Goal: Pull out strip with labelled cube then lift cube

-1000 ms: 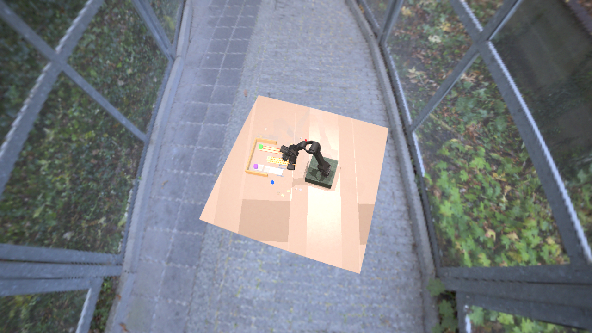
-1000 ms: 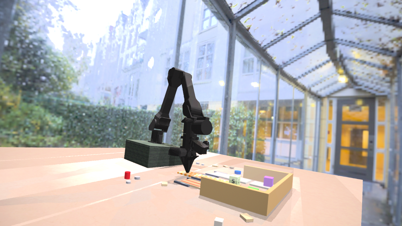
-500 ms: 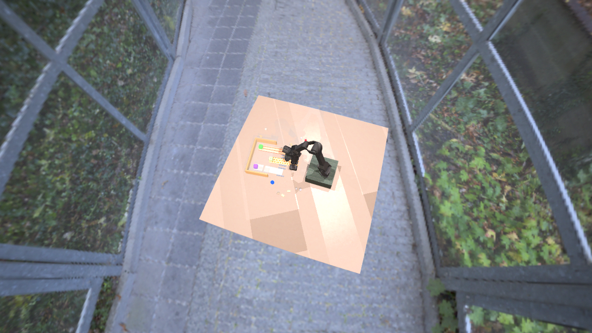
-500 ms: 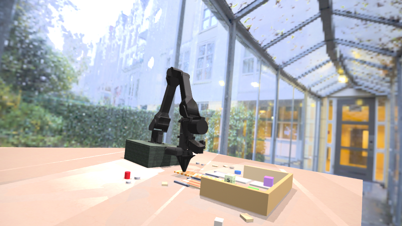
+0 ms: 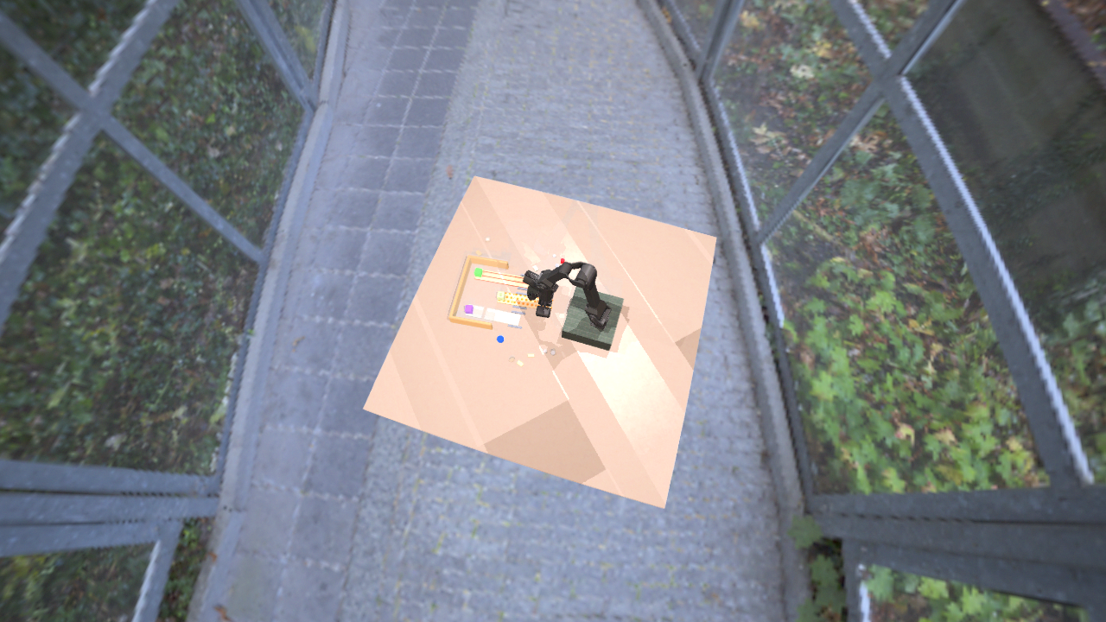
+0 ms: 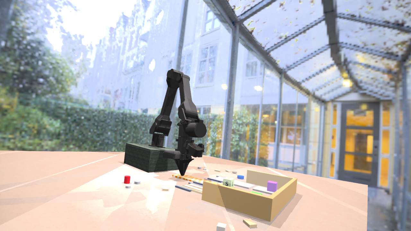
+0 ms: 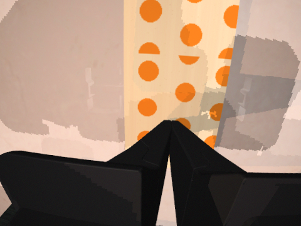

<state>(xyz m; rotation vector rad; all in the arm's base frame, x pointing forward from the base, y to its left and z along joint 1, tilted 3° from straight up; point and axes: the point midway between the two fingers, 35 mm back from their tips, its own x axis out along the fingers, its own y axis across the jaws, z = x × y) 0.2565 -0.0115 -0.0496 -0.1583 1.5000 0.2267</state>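
Now: the white strip 15 cm ahead of my gripper tip and 13 cm to the left of it.
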